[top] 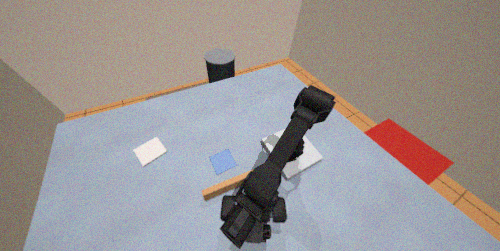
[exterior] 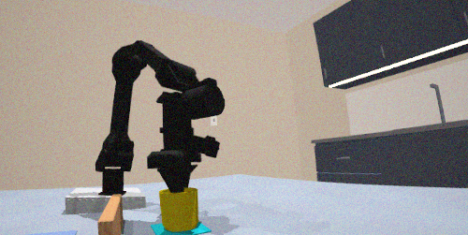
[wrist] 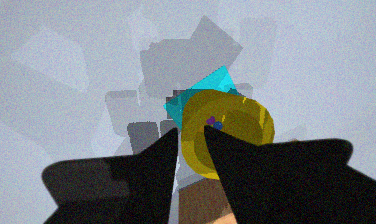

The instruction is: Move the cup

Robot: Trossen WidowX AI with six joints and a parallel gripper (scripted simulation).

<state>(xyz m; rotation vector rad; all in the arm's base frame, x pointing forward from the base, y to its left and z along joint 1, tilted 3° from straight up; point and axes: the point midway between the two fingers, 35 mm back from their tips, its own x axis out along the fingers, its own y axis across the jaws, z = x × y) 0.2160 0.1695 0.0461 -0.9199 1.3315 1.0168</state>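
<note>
Now: the yellow cup 20 mm ahead of my gripper tip, 10 mm to the right of it and 10 mm below it. The rest, counted from my gripper tip: pale blue pad: 50 mm ahead, 240 mm to the right, 50 mm below; wooden bar: 40 mm ahead, 120 mm to the right, 30 mm below; cyan pad: 30 mm ahead, 10 mm to the right, 50 mm below.
</note>
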